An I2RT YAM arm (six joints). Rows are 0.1 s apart.
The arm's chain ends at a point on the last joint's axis. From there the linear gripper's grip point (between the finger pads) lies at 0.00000 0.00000 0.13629 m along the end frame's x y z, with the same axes.
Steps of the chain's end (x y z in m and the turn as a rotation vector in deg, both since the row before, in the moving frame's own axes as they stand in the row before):
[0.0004, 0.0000, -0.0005, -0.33, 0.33, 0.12]
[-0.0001, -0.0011, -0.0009, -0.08, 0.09, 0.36]
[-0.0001, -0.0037, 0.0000, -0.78, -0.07, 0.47]
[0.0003, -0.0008, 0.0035, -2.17, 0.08, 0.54]
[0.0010, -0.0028, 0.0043, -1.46, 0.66, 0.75]
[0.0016, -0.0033, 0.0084, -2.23, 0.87, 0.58]
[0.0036, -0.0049, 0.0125, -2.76, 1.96, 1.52]
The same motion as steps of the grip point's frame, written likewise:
[0.0012, 0.0008, -0.0005, -0.33, 0.33, 0.12]
[0.0001, -0.0009, -0.0009, -0.08, 0.09, 0.36]
[-0.0003, -0.0018, 0.0000, -0.78, -0.07, 0.47]
[0.0005, 0.0044, 0.0034, -2.17, 0.08, 0.54]
[0.0025, 0.0007, 0.0042, -1.46, 0.66, 0.75]
[0.0036, 0.0020, 0.0083, -2.23, 0.87, 0.58]
[0.0082, 0.0017, 0.0123, -2.76, 1.96, 1.52]

